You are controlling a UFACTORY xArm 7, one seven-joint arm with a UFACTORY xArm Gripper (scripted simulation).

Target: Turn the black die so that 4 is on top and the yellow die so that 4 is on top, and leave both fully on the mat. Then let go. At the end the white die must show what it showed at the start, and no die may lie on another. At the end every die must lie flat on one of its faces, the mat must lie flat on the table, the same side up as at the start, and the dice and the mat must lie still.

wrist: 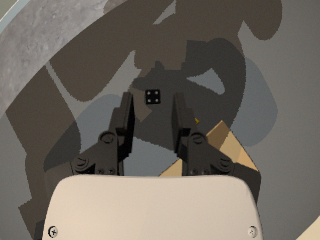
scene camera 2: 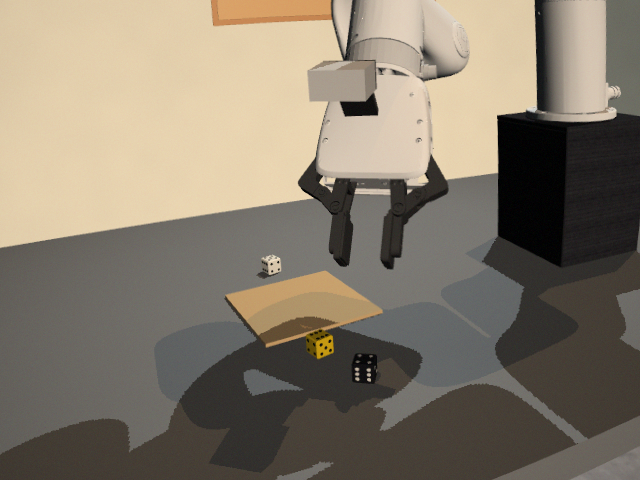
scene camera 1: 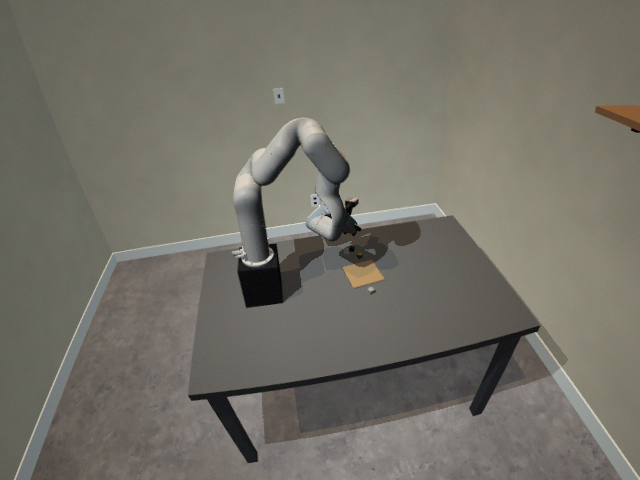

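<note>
My gripper (scene camera 2: 363, 264) is visible, and in the wrist view it appears too (wrist: 153, 105). I also see a tan mat (scene camera 2: 283, 311), (wrist: 220, 137), (scene camera 1: 364, 273), as well as a black die (scene camera 2: 364, 367).
</note>
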